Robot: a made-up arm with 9 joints. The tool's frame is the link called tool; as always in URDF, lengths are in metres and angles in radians.
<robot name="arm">
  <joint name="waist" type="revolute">
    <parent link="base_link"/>
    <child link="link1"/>
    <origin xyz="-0.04 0.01 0.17" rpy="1.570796 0 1.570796"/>
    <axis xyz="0 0 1"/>
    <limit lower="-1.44" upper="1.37"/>
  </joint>
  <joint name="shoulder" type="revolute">
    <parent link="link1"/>
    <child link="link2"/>
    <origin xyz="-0.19 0.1 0.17" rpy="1.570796 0 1.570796"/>
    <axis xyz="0 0 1"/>
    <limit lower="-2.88" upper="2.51"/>
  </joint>
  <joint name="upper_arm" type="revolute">
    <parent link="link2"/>
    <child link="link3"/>
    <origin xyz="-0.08 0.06 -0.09" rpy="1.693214 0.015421 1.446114"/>
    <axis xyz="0 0 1"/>
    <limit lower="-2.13" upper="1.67"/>
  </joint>
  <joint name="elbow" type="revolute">
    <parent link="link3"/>
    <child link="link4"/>
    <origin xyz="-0.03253 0.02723 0.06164" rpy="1.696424 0 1.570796"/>
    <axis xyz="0 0 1"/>
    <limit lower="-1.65" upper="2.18"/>
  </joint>
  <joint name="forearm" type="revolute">
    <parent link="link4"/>
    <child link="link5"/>
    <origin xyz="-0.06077 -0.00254 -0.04" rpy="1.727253 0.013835 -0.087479"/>
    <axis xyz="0 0 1"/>
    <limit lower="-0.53" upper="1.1"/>
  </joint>
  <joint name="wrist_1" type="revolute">
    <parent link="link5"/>
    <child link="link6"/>
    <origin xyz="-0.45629 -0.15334 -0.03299" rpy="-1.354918 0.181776 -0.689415"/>
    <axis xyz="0 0 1"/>
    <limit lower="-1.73" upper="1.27"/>
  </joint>
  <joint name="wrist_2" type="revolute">
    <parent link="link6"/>
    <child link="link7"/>
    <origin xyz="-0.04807 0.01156 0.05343" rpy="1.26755 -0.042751 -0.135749"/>
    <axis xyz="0 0 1"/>
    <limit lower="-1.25" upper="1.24"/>
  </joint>
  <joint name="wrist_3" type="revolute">
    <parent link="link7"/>
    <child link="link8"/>
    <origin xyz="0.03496 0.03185 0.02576" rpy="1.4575 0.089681 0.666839"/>
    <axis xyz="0 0 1"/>
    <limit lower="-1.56" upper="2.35"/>
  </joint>
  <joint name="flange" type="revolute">
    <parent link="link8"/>
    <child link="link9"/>
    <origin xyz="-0.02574 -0.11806 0" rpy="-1.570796 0 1.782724"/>
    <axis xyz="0 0 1"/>
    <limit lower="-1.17" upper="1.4"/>
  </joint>
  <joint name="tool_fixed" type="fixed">
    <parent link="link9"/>
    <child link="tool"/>
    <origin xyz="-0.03 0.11 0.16" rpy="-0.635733 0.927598 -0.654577"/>
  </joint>
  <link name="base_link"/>
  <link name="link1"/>
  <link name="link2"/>
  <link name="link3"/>
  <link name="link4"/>
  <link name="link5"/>
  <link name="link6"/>
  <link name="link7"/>
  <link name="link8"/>
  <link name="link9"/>
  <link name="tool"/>
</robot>
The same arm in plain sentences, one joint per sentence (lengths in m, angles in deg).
The arm has nine revolute joints in a row. What follows holds with every joint at zero, and every direction is one of the base frame's.
The first joint is mounted 0.04 m along -x and 0.01 m along +y and 0.17 m along +z from the base frame's origin and rotates about +x, from -82.51 to 78.5 deg.
The second joint is mounted 0.17 m along +x and 0.19 m along -y and 0.1 m along +z from the first joint and rotates about +y, from -165.01 to 143.81 deg.
The third joint is mounted 0.06 m along +x and 0.09 m along -y and 0.08 m along -z from the second joint and rotates about the direction (-0.125297, -0.122097, 0.984578), from -122.04 to 95.68 deg.
The fourth joint is mounted 0.04 m along -x and 0.02 m along +y and 0.06 m along +z from the third joint and rotates about +x, from -94.54 to 124.9 deg.
The fifth joint is mounted 0.04 m along -x and 0.06 m along -y and 0.01 m along -z from the fourth joint and rotates about the direction (-0.155804, 0.033301, -0.987226), from -30.37 to 63.03 deg.
The sixth joint is mounted 0.14 m along -x and 0.46 m along -y and 0.04 m along +z from the fifth joint and rotates about the direction (0.678269, 0.671769, -0.297786), from -99.12 to 72.77 deg.
The seventh joint is mounted 0.07 m along +x and 0.02 m along -z from the sixth joint and rotates about the direction (-0.112599, 0.120599, -0.986295), from -71.62 to 71.05 deg.
The eighth joint is mounted 0.05 m along +y and 0.02 m along -z from the seventh joint and rotates about -x, from -89.38 to 134.65 deg.
The ninth joint is mounted 0.05 m along -y and 0.11 m along +z from the eighth joint and rotates about -y, from -67.04 to 80.21 deg.
The tool frame, which is the frame that the pose is given for, is mounted 0.11 m along +x and 0.16 m along -y and 0.03 m along +z from the ninth joint; its axes are the base frame's turned by roll -172.62, pitch 28.41 and yaw 114.53 deg (as in URDF: about the fixed x, then y, then z).

